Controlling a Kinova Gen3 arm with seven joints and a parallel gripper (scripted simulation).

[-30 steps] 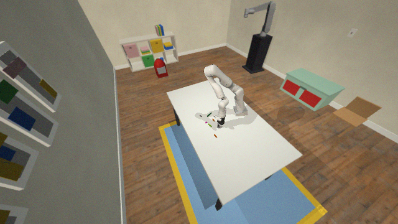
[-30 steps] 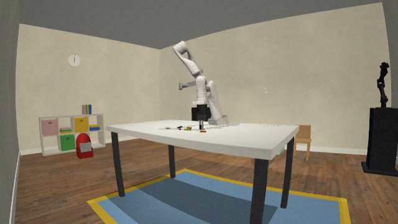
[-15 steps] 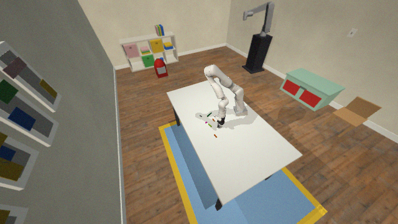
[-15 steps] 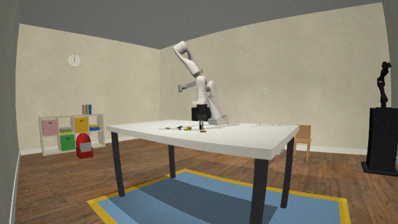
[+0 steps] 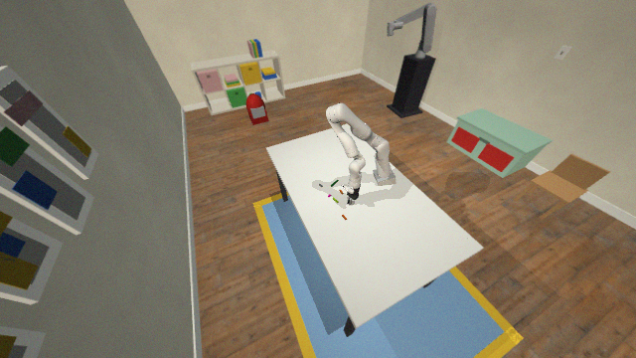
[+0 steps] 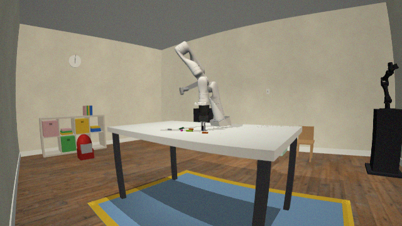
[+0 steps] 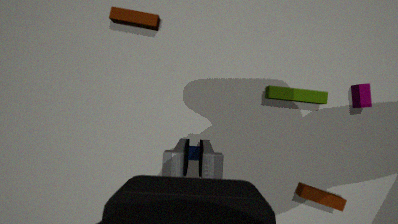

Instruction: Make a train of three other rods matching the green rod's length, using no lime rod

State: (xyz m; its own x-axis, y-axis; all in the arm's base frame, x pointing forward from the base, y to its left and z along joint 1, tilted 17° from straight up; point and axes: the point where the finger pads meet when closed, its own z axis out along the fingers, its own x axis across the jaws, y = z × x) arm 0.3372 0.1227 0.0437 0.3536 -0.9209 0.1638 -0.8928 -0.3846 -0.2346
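The blue rod lies 1 cm below my hand. The rest, counted from my hand: green rod: 21 cm to the right, 2 cm ahead, 1 cm below; then lime rod: 8 cm ahead, 6 cm to the right, 1 cm below; then magenta rod: 11 cm to the right, 10 cm ahead, 1 cm below.
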